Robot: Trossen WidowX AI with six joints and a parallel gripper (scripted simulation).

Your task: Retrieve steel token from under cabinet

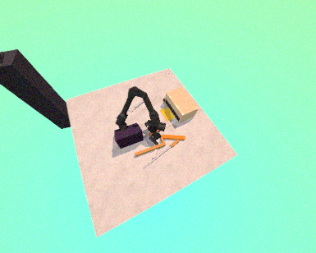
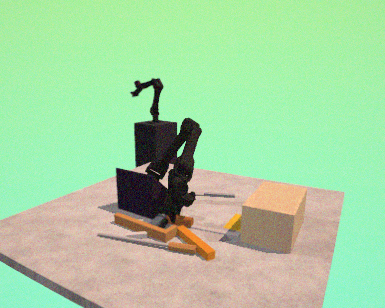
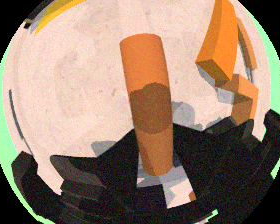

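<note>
The dark-handled tool is 40 mm to the right of my gripper tip and 30 mm behind it. Round my gripper tip: orange bar 170 mm ahead, 90 mm to the right, 10 mm above.
</note>
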